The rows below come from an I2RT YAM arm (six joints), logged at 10 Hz.
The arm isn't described. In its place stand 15 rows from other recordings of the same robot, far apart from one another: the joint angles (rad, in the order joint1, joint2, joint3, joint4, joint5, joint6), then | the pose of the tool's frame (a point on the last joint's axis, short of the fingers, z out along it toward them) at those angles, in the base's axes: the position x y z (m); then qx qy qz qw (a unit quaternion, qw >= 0).
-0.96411, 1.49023, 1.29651, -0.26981, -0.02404, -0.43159 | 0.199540, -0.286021, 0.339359, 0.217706, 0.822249, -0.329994, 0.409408
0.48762, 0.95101, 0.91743, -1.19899, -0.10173, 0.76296 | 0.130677, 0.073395, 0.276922, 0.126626, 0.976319, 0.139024, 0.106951
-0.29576, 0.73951, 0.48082, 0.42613, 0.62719, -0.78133 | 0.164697, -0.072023, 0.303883, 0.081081, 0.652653, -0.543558, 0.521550
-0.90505, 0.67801, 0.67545, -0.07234, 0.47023, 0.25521 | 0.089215, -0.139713, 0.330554, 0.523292, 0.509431, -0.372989, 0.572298
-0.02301, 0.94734, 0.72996, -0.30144, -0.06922, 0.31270 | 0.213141, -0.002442, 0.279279, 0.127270, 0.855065, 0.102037, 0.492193
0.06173, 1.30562, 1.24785, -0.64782, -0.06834, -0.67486 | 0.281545, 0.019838, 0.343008, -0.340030, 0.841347, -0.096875, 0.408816
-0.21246, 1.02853, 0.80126, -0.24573, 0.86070, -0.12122 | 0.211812, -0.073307, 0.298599, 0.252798, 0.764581, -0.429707, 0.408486
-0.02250, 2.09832, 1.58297, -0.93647, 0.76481, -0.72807 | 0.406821, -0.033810, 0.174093, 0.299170, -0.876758, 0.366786, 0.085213
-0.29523, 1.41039, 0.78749, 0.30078, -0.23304, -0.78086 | 0.303642, -0.083750, 0.245521, -0.259720, 0.765869, -0.216534, 0.546903
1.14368, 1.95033, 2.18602, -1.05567, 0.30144, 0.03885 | 0.181823, 0.373978, 0.395308, -0.435801, 0.811887, 0.086081, 0.378824
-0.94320, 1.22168, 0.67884, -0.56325, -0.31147, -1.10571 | 0.137322, -0.170715, 0.189946, -0.113627, 0.955279, -0.115945, 0.247157
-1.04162, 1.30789, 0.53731, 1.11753, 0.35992, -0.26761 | 0.125425, -0.239309, 0.277317, 0.348979, 0.468072, -0.571891, 0.576249
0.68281, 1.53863, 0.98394, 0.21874, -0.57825, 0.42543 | 0.258775, 0.235548, 0.265109, -0.263995, 0.753884, 0.489677, 0.349546
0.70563, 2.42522, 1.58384, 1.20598, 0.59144, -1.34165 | 0.411637, 0.324622, 0.181105, -0.338493, 0.487256, -0.403346, 0.696646
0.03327, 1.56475, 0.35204, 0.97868, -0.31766, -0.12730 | 0.264828, 0.019940, 0.144063, -0.159850, 0.764589, 0.095234, 0.617075
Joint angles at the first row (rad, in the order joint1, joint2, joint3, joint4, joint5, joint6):
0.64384 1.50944 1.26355 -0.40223 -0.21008 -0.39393
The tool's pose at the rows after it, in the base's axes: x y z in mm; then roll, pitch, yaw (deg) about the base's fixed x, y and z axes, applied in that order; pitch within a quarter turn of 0, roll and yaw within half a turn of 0:
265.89, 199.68, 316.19, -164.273, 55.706, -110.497
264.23, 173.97, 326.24, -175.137, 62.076, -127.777
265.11, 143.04, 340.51, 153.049, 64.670, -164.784
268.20, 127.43, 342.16, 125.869, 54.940, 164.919
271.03, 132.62, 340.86, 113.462, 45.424, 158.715
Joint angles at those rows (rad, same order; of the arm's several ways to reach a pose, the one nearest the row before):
0.62067 1.45616 1.21941 -0.35264 -0.22094 -0.32830
0.55680 1.37519 1.15815 -0.28251 -0.22822 -0.16774
0.46069 1.30304 1.12422 -0.23083 -0.29257 0.08674
0.40266 1.28077 1.09677 -0.18216 -0.34794 0.38707
0.40087 1.29800 1.08299 -0.10497 -0.47703 0.58395

